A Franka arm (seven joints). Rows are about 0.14 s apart.
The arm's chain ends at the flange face. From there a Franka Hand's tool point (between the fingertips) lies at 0.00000 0.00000 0.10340 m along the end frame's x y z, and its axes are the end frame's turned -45 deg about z.
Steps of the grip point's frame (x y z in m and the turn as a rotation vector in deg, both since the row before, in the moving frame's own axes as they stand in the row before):
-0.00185, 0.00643, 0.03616, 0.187, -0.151, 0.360
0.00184, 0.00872, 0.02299, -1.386, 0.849, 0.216
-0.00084, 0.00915, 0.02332, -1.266, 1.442, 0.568
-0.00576, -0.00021, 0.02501, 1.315, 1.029, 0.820
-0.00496, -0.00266, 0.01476, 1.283, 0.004, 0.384
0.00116, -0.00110, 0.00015, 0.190, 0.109, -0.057
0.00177, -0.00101, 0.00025, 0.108, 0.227, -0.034
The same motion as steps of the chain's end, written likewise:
0.00367, 0.00590, 0.03616, 0.025, -0.239, 0.360
0.00462, 0.00417, 0.02303, -0.380, 1.580, 0.216
0.00242, 0.00727, 0.02338, 0.124, 1.915, 0.568
-0.00388, 0.00692, 0.02505, 1.657, -0.202, 0.820
-0.00376, 0.00327, 0.01479, 0.910, -0.904, 0.384
0.00015, -0.00122, 0.00015, 0.211, -0.057, -0.057
0.00039, -0.00154, 0.00025, 0.237, 0.084, -0.034

